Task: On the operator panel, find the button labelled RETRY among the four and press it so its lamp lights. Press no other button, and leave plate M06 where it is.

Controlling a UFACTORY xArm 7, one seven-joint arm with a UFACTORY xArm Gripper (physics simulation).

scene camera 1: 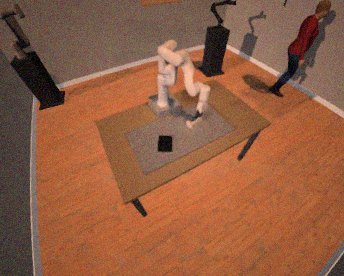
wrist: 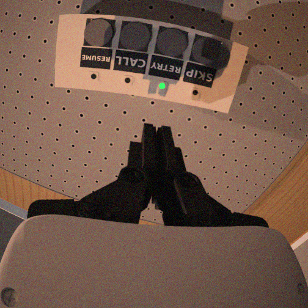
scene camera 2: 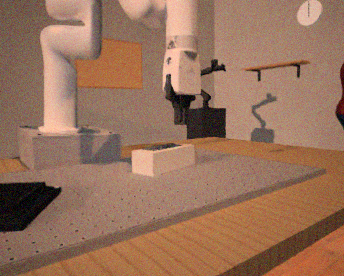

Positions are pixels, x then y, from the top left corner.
Scene:
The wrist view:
my gripper: 152, 143
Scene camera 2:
operator panel: 154, 162

